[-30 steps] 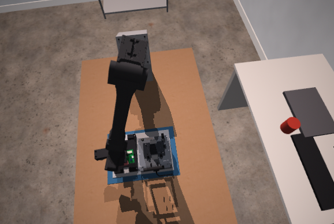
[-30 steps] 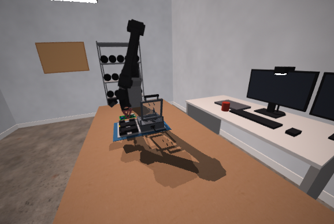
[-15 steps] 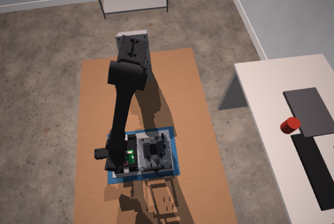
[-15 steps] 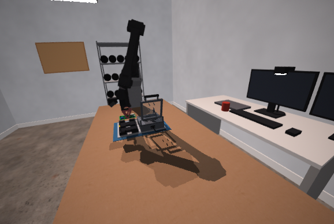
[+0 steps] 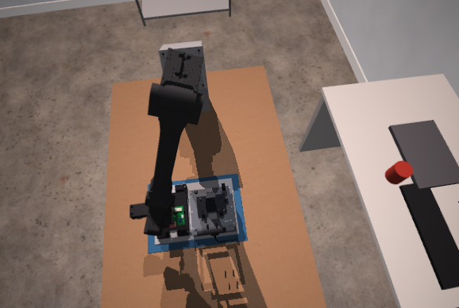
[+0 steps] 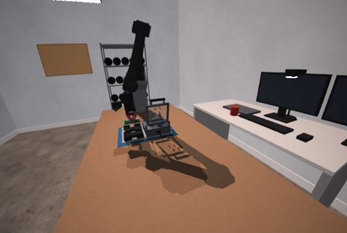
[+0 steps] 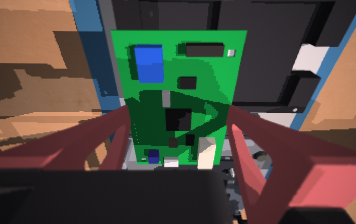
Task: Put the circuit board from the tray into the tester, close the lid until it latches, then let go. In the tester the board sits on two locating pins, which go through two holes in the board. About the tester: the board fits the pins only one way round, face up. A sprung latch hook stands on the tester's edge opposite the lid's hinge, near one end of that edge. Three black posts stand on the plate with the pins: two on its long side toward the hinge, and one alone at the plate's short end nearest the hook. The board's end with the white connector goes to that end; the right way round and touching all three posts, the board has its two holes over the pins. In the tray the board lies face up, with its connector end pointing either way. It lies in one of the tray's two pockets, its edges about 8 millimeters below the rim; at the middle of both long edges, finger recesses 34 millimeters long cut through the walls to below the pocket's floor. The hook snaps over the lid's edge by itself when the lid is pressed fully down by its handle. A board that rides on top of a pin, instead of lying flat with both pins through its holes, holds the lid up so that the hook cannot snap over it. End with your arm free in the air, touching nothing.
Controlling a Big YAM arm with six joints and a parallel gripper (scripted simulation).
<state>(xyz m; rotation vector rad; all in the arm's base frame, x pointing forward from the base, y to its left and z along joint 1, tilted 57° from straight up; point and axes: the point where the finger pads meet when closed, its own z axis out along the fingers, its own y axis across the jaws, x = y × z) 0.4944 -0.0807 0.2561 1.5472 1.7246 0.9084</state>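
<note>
Right now my hand is right at the green circuit board. Round my hand: clear lid 60 mm ahead, 170 mm to the left, 60 mm above.
</note>
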